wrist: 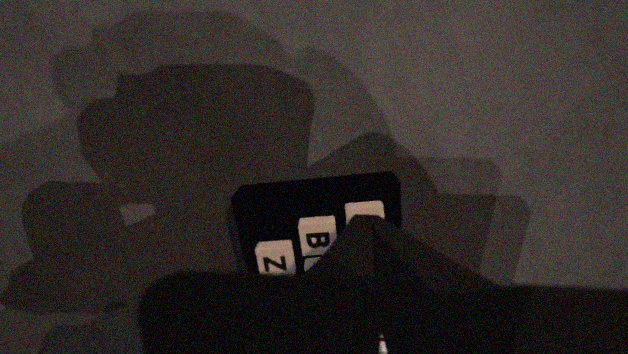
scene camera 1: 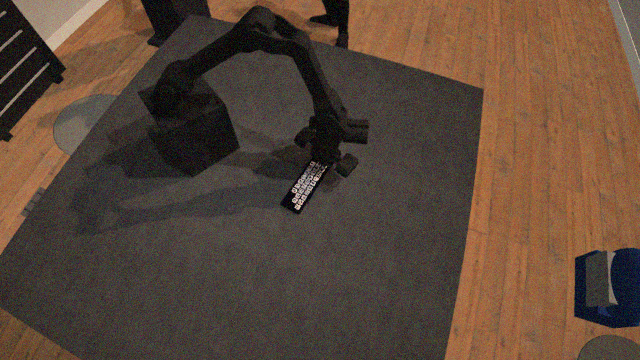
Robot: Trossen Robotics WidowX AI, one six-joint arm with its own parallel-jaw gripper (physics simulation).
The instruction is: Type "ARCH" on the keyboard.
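Pixels of known places: gripper, fingertip midpoint: (wrist: 364, 226) (scene camera 1: 324, 165); arm's base, link origin: (scene camera 1: 174, 111).
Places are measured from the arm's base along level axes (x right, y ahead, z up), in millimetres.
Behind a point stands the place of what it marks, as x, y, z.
Note:
The black keyboard (scene camera 1: 288, 204) {27, 333, -218} (wrist: 270, 202) {-145, 343, -218} with white keys lies on the dark mat. In the wrist view its near end shows the Z key (wrist: 275, 257) {-125, 340, -212}, the B key (wrist: 316, 235) {-131, 357, -212} and a third key (wrist: 364, 207) {-138, 376, -213}, whose letter is hidden behind the fingertips. My gripper (wrist: 364, 226) {-131, 375, -213} is shut and empty. Its tips point down over that third key at the end of the keyboard; whether they touch it I cannot tell. In the scene view the arm's wrist hides the fingertips and the keyboard's far end. Most other keys are hidden from the wrist view.
The dark mat (scene camera 1: 250, 280) {262, 338, -229} lies on a wooden floor. The arm's dark base block (scene camera 1: 200, 140) {5, 55, -94} stands to the left of the keyboard. A black drawer unit (scene camera 1: 25, 65) is at the upper left, a blue bin (scene camera 1: 627, 295) at the lower right. Dark legs (scene camera 1: 342, 20) show at the top.

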